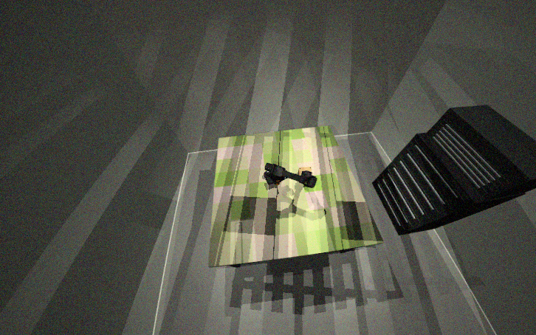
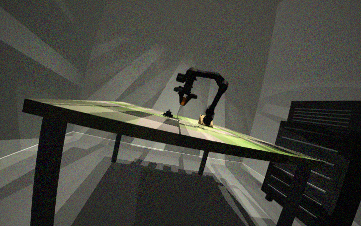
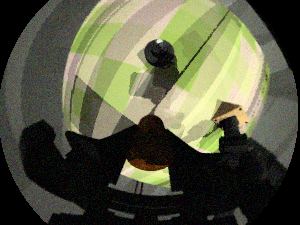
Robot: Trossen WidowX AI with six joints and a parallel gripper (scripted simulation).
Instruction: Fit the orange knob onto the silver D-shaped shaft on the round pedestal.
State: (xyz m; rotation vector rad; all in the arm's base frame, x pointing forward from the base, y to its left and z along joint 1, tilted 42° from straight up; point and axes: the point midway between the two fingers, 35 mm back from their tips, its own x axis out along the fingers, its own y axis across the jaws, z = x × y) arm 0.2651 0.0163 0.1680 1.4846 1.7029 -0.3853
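Now: gripper tip 160 mm to the left of the round dark pedestal, 90 mm above it and 80 mm short of it. Round my gripper tip: orange knob 30 mm above.
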